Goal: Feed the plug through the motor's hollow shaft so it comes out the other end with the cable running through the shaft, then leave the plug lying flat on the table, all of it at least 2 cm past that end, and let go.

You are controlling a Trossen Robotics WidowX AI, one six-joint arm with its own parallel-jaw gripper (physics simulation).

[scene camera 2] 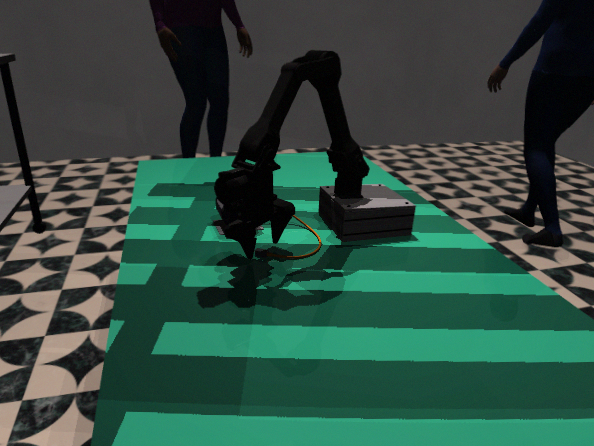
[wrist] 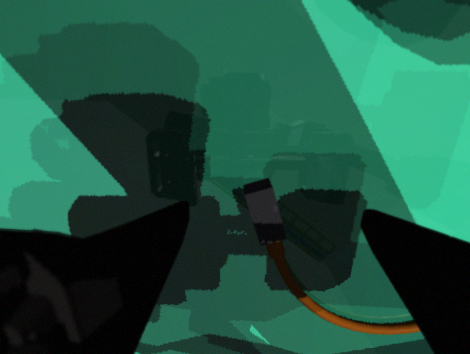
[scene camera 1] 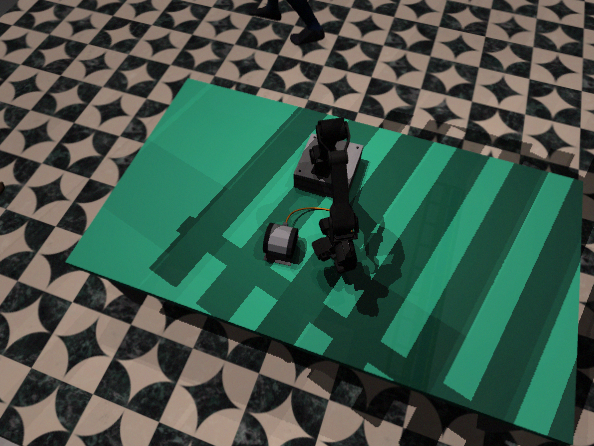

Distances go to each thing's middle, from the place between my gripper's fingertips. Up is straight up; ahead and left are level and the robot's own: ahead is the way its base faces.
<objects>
My gripper is now right at the dark grey plug (wrist: pixel 260 197).
</objects>
